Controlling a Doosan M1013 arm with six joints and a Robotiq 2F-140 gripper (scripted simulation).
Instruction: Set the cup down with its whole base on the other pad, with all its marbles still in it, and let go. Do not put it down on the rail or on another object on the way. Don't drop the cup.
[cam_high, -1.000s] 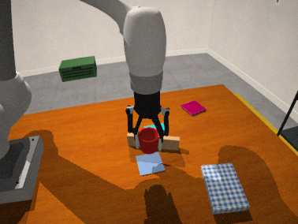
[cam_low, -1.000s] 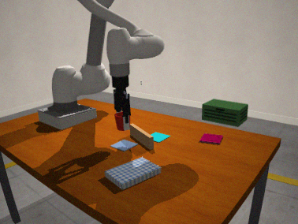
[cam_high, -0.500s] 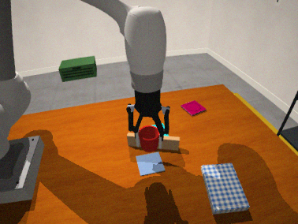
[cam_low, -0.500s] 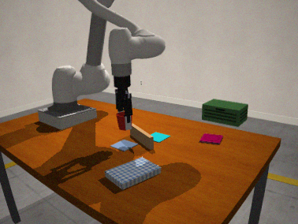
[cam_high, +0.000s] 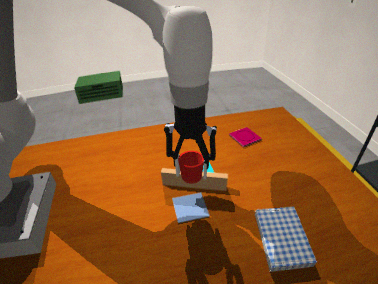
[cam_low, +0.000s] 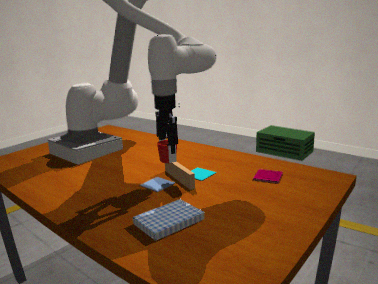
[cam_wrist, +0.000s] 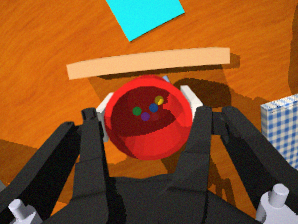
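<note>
Right now the wooden rail is 2 cm ahead of my hand, 4 cm to the left of it and 10 cm below it. Also, from my hand: pad (2 cm behind, 5 cm to the right, 13 cm below); then red cup (2 cm below); then blue checked box (20 cm ahead, 23 cm to the right, 11 cm below).
</note>
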